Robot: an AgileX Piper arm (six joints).
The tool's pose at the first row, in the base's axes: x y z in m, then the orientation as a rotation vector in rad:
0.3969, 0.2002, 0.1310, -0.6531, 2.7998, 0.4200
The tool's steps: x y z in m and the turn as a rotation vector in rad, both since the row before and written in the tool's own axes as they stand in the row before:
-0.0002, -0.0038, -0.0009, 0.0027, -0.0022, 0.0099
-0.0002, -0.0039, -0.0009, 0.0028, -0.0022, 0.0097
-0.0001, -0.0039, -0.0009, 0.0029, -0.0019, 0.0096
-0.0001, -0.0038, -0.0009, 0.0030, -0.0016, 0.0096
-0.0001, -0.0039, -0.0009, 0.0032, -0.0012, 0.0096
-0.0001, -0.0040, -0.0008, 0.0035, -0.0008, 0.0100
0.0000, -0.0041, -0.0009, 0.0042, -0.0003, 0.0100
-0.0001, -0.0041, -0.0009, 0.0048, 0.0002, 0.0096
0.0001, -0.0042, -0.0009, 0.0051, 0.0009, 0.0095
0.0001, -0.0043, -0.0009, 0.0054, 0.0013, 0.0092
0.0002, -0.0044, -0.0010, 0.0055, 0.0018, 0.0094
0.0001, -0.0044, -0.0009, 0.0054, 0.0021, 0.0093
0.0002, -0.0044, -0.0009, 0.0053, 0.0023, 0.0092
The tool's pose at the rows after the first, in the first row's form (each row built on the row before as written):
0.3987, 0.1967, 0.1311, -0.6381, 2.8022, 0.4185
0.4005, 0.1931, 0.1311, -0.6233, 2.8044, 0.4168
0.4022, 0.1895, 0.1311, -0.6087, 2.8068, 0.4149
0.4038, 0.1859, 0.1311, -0.5942, 2.8094, 0.4128
0.4054, 0.1822, 0.1311, -0.5798, 2.8123, 0.4103
0.4070, 0.1785, 0.1310, -0.5649, 2.8157, 0.4074
0.4085, 0.1746, 0.1309, -0.5501, 2.8195, 0.4034
0.4101, 0.1707, 0.1309, -0.5359, 2.8236, 0.3983
0.4115, 0.1666, 0.1308, -0.5220, 2.8283, 0.3927
0.4129, 0.1624, 0.1307, -0.5085, 2.8332, 0.3865
0.4142, 0.1581, 0.1306, -0.4949, 2.8386, 0.3801
0.4155, 0.1538, 0.1305, -0.4815, 2.8442, 0.3738
0.4167, 0.1495, 0.1304, -0.4683, 2.8498, 0.3675

